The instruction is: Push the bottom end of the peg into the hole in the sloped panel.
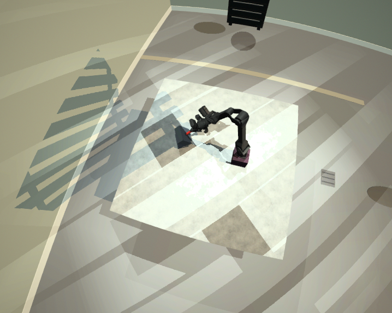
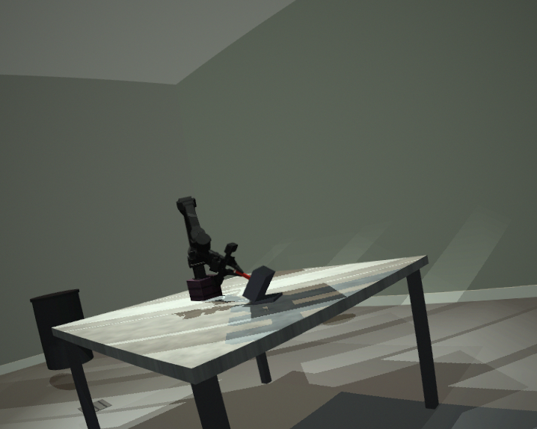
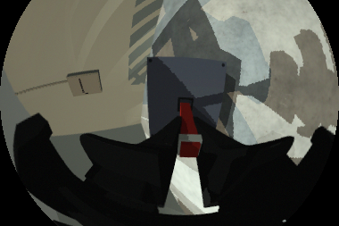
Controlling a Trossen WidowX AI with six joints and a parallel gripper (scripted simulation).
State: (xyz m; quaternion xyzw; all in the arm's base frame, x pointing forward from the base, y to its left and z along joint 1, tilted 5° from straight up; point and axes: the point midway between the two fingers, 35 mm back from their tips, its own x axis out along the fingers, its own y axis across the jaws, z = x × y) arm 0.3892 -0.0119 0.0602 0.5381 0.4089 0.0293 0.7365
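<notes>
Now: the grey sloped panel 5 cm ahead of my gripper tip, 4 cm to the left of it and 4 cm below it. The rest, counted from my gripper tip: red peg (1 cm behind, 1 cm to the right, 1 cm above).
</notes>
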